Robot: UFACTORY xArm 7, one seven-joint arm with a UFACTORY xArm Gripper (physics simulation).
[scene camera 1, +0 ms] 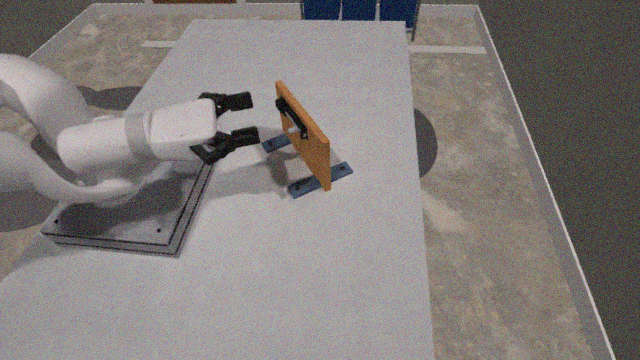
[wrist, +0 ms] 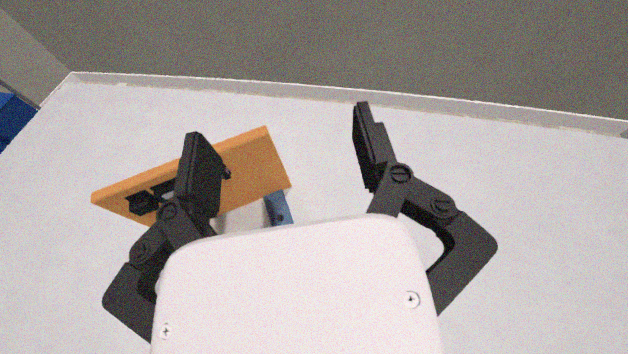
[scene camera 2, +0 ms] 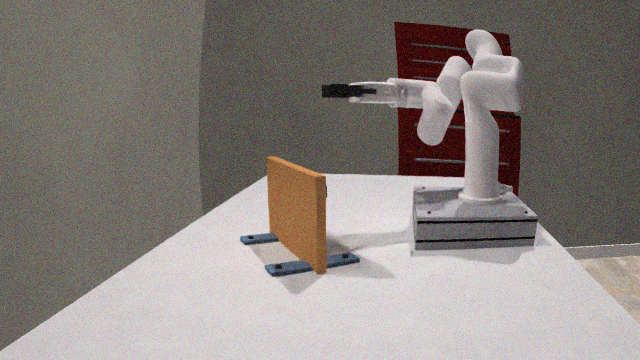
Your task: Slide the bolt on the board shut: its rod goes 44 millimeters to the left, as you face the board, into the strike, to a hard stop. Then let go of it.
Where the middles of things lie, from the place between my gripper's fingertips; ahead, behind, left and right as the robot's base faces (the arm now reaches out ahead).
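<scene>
Bolt (wrist: 143, 202): my hand 20 cm to the right of it, 1 cm short of it, 18 cm above it. Orange board (scene camera 2: 296, 196), from my hand: 19 cm to the left, 4 cm ahead, 23 cm below.
</scene>
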